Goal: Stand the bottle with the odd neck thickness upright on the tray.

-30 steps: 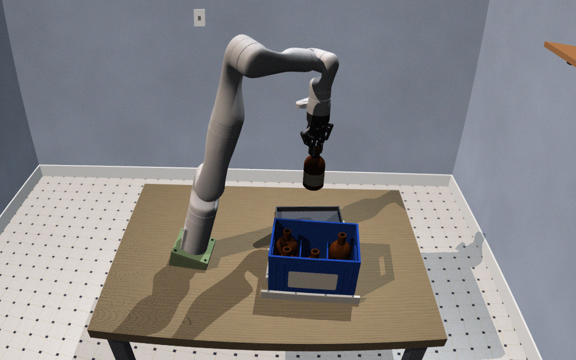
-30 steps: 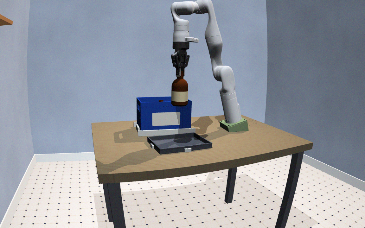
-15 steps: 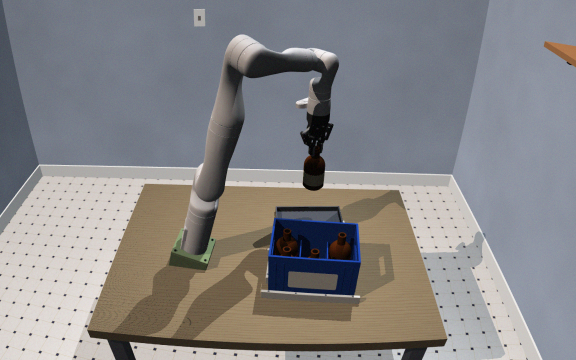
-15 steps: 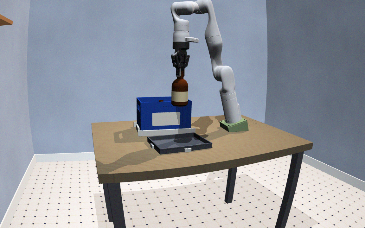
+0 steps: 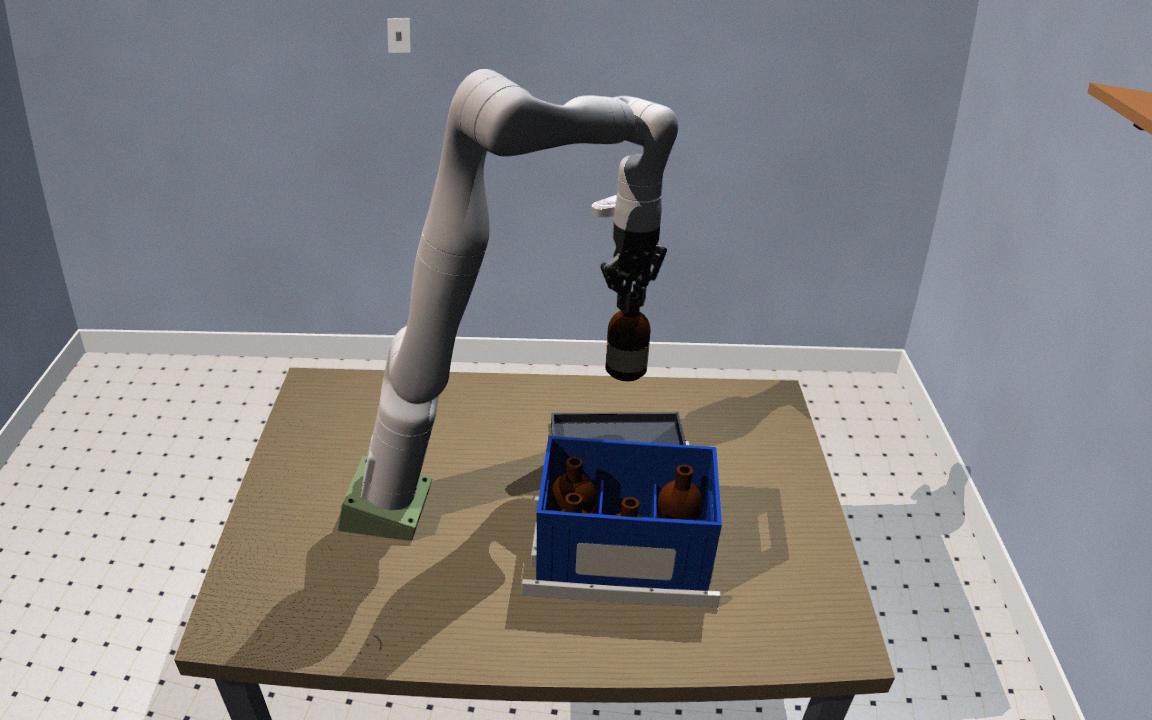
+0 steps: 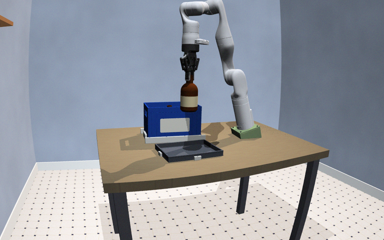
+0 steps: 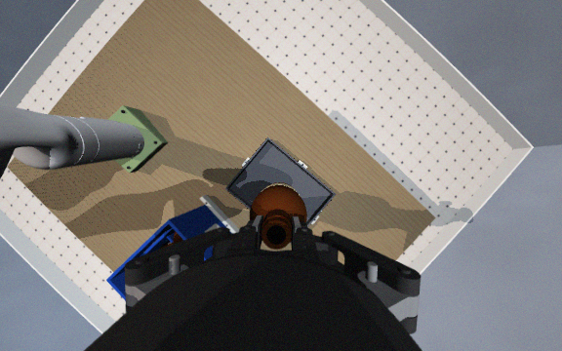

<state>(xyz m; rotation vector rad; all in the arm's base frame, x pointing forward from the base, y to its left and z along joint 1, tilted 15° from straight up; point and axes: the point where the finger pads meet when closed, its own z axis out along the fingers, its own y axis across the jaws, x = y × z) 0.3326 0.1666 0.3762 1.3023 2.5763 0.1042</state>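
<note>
The dark grey tray is 32 cm below my hand. Also, from my hand: blue crate 27 cm to the right, 25 cm below, 3 cm behind.
</note>
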